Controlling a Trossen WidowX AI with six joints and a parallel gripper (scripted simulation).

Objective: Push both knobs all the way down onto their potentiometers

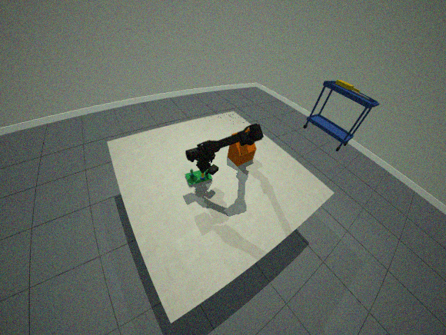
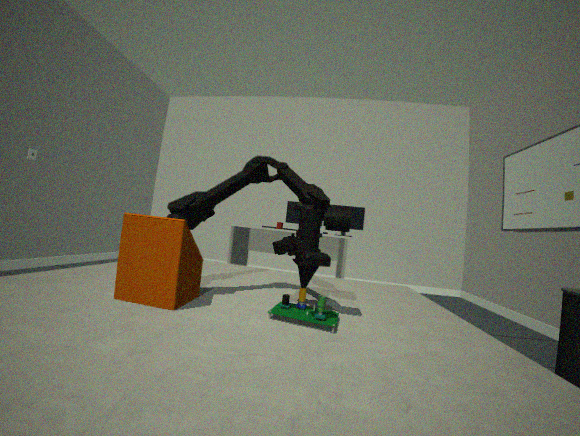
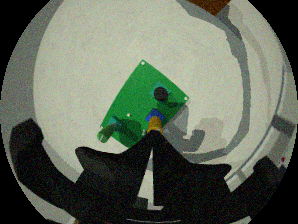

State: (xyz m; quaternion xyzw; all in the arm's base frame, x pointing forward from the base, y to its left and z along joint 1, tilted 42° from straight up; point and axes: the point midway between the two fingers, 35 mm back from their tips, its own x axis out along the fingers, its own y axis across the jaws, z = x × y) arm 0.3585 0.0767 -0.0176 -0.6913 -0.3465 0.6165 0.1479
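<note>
Now: gripper tip 1 cm above the yellow knob. From my gripper tip the other things lie so: green knob (5 cm ahead, 6 cm to the right, 1 cm below).
</note>
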